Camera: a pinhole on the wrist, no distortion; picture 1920 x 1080 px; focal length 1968.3 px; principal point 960.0 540.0 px. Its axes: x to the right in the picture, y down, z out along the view. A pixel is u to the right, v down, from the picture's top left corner.
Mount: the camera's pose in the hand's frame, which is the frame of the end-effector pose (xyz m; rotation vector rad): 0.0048 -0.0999 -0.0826 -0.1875 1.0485 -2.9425
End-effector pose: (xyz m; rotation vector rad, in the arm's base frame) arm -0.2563 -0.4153 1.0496 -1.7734 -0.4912 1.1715
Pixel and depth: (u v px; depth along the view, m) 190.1 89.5 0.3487
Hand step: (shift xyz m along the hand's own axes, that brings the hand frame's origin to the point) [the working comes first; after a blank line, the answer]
In the camera's frame: -0.1364 -0.0798 0.3487

0.1832 -0.2504 0.2208
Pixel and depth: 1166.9 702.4 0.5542
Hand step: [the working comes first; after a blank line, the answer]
In the camera's frame: 0.0583 0.0457 0.5542

0.0104 -0.4871 0.3207
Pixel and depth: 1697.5 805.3 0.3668
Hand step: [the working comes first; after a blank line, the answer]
In the camera's frame: 0.1374 0.0494 0.3668

-0.0902 -0.3762 0.1829
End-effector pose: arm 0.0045 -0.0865 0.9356 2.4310 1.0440 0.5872
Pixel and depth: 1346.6 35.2 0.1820
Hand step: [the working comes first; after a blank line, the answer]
In the camera's frame: 0.0357 -0.0467 0.1820

-0.0081 -0.1801 0.0906
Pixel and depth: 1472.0 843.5 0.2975
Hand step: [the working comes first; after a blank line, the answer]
In the camera's frame: 0.0774 0.0459 0.2975

-0.0386 -0.3267 0.1254
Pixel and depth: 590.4 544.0 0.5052
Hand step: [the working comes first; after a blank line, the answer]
In the camera's frame: -0.0949 0.0010 0.5052

0.1579 -0.4137 0.2946
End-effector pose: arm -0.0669 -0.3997 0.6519 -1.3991 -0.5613 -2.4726
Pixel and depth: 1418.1 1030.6 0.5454
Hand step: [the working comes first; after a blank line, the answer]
In the camera's frame: 0.1269 0.1359 0.5454

-0.0614 -0.5551 0.2645
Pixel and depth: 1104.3 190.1 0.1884
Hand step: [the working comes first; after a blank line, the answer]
In the camera's frame: 0.0138 -0.0335 0.1884

0.0140 -0.1932 0.0848
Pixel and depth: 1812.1 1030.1 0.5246
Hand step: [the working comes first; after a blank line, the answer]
In the camera's frame: 0.2271 0.1306 0.5246

-0.1631 -0.5431 0.2627
